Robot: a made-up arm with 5 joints.
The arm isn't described. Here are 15 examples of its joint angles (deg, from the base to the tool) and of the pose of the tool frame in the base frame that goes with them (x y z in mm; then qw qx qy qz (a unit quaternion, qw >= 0)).
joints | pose
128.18 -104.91 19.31 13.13 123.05 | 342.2 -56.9 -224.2 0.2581 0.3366 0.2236 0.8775
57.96 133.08 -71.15 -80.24 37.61 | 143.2 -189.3 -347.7 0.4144 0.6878 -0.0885 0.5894
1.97 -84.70 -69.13 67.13 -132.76 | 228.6 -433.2 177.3 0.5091 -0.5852 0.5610 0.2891
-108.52 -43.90 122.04 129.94 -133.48 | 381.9 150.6 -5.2 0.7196 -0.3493 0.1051 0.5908
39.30 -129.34 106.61 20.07 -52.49 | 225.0 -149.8 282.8 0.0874 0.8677 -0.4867 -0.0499
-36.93 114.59 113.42 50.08 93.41 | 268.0 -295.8 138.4 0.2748 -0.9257 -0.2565 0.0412
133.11 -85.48 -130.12 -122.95 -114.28 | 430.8 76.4 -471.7 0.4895 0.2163 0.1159 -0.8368
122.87 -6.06 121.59 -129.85 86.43 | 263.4 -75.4 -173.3 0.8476 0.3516 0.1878 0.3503
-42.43 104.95 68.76 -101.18 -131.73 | 300.6 7.2 83.9 0.7843 0.2719 -0.0572 0.5547
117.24 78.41 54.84 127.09 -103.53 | 391.6 -195.4 -140.8 0.4891 -0.7734 -0.2329 -0.3292
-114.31 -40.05 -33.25 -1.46 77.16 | 470.8 62.3 219.2 0.3358 -0.3736 -0.2135 0.8379
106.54 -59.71 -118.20 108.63 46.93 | 173.7 -3.3 -394.9 0.1537 0.8060 -0.3306 0.4664
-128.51 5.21 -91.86 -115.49 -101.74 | 423.7 341.4 396.0 0.3024 0.9332 0.1930 0.0227
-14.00 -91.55 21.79 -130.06 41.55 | 221.8 -402.8 91.3 0.2255 -0.8066 -0.3644 -0.4071
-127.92 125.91 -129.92 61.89 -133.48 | 342.9 68.5 409.2 0.1101 -0.6032 -0.7015 -0.3631
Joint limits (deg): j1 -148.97..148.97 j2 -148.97..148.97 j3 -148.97..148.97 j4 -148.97..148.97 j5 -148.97..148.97
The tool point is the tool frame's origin. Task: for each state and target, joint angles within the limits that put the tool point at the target. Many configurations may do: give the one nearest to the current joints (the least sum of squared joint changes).
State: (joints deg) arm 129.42 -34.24 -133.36 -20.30 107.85
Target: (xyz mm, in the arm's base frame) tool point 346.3 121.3 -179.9
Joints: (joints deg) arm 130.90 -15.24 -113.59 15.12 113.98
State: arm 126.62 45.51 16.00 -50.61 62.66
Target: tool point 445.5 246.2 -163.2
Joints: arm 136.28 5.69 -17.00 -53.43 92.91
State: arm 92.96 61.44 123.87 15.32 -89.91
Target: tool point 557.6 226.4 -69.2
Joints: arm 97.09 63.12 148.97 16.49 -76.64
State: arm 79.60 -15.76 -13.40 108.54 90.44
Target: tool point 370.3 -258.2 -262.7
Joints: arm 107.35 -2.69 -23.04 148.97 73.36
